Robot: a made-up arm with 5 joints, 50 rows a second.
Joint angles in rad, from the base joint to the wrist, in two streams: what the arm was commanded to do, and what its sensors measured. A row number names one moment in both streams.
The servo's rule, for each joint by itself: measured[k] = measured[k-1] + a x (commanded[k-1-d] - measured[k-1]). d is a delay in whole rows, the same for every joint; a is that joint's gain. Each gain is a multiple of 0.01, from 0.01 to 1. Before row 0 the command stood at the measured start. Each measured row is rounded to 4 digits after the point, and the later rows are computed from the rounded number. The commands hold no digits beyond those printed.
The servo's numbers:
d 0
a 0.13 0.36 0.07 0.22 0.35
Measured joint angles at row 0:
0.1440 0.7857 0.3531 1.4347 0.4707
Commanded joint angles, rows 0 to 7:
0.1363 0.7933 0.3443 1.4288 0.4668
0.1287 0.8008 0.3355 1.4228 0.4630
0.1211 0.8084 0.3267 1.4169 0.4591
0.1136 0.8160 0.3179 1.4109 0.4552
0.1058 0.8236 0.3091 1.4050 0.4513
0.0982 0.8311 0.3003 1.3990 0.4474
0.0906 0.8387 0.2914 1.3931 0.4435
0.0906 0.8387 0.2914 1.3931 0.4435
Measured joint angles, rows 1 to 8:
0.1430 0.7884 0.3525 1.4334 0.4693
0.1411 0.7929 0.3513 1.4311 0.4671
0.1385 0.7985 0.3496 1.4280 0.4643
0.1353 0.8048 0.3474 1.4242 0.4611
0.1315 0.8116 0.3447 1.4200 0.4577
0.1272 0.8186 0.3416 1.4154 0.4541
0.1224 0.8258 0.3381 1.4105 0.4504
0.1183 0.8304 0.3348 1.4067 0.4480

